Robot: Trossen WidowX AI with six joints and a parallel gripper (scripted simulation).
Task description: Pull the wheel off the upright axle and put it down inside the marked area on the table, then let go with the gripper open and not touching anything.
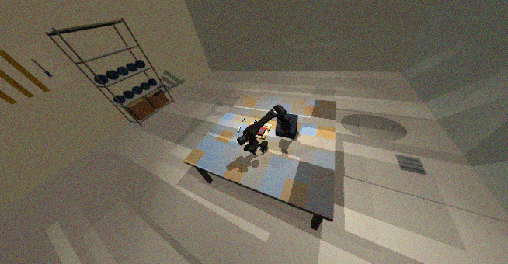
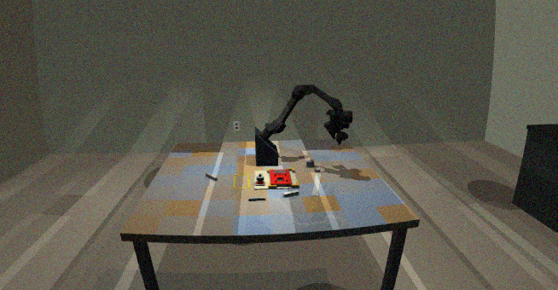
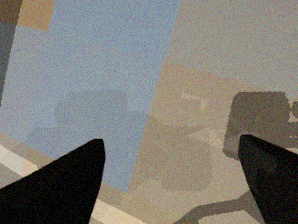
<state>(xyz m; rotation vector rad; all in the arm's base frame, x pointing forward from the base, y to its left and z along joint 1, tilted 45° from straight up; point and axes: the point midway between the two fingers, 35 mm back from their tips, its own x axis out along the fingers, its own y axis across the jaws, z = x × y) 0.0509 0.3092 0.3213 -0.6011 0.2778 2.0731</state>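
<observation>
My gripper tip is now 320 mm short of the dark wheel, 440 mm to the left of it and 100 mm above it. From my gripper tip the other things lie so: grey cube: 50 mm ahead, 160 mm to the right, 120 mm below; pale base plate: 250 mm ahead, 350 mm to the right, 130 mm below; pale bar: 450 mm ahead, 280 mm to the right, 130 mm below.
</observation>
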